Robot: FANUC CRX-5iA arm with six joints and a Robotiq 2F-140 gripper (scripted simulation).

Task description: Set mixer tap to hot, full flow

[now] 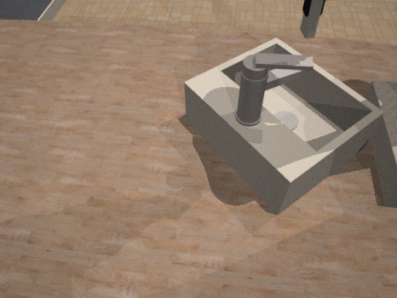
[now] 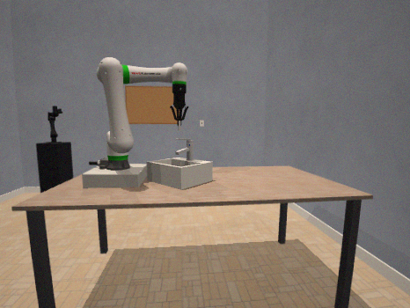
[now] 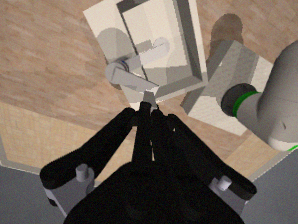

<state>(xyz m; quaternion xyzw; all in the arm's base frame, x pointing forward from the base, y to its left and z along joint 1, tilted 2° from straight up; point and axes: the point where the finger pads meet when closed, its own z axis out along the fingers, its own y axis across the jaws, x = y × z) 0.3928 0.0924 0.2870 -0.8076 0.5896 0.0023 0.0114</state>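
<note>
Right now the flat lever is 9 cm below my hand and 3 cm ahead of it. From my hand the other things lie so: sink basin (33 cm below, 8 cm to the right); grey mixer tap (14 cm below, 5 cm ahead, 1 cm to the right).
</note>
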